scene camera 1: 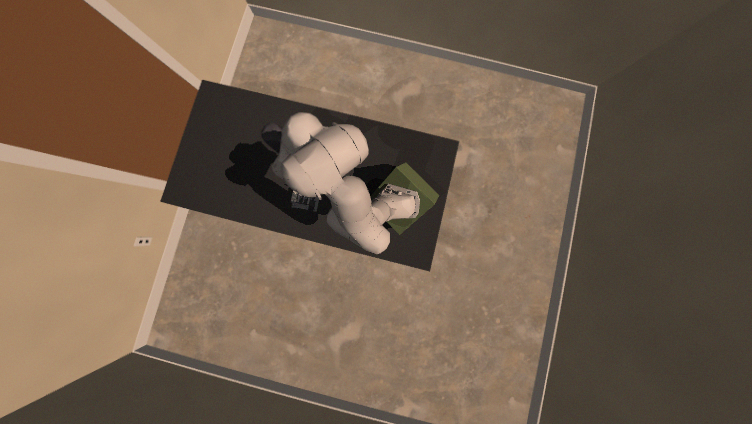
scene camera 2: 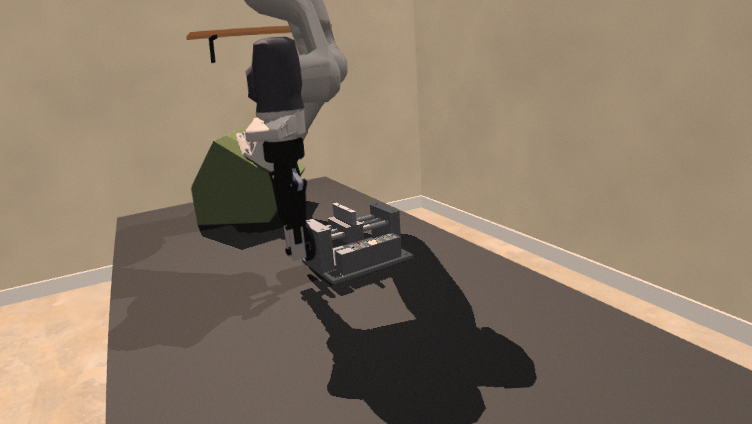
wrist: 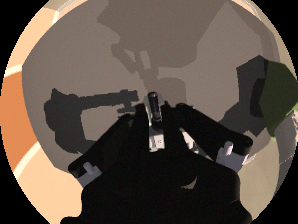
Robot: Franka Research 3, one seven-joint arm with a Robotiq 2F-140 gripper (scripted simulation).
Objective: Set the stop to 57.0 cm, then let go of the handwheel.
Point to a grey stop fixture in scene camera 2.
344,219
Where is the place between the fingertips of my gripper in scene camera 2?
At 297,257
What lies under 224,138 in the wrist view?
My gripper.
